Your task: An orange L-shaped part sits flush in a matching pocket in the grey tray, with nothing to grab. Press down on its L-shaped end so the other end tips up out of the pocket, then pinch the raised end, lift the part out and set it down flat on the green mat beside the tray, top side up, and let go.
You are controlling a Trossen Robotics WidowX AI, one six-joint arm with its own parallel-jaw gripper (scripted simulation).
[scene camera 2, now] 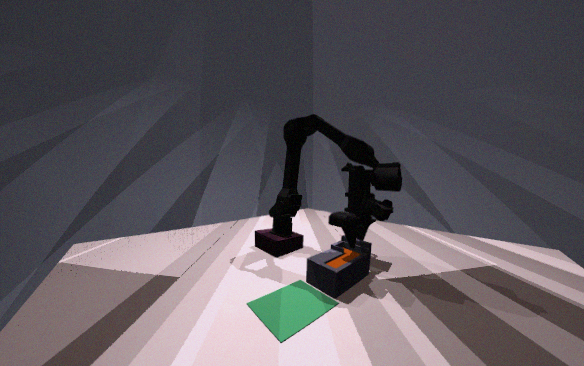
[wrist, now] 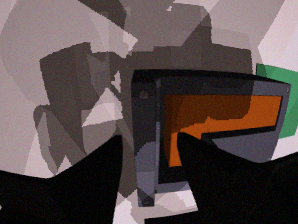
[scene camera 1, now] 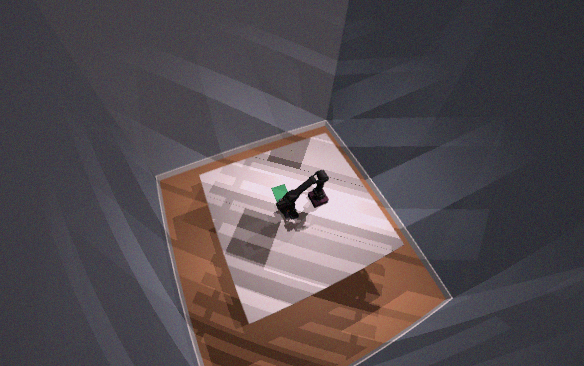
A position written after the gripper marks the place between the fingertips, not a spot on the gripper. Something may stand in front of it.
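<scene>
A green mat [scene camera 2: 284, 312] is part of the scene, as is an orange L-shaped part [wrist: 195, 113]. The gripper [scene camera 2: 356, 246] is visible as well, and the wrist view also shows the gripper [wrist: 149, 140].
</scene>
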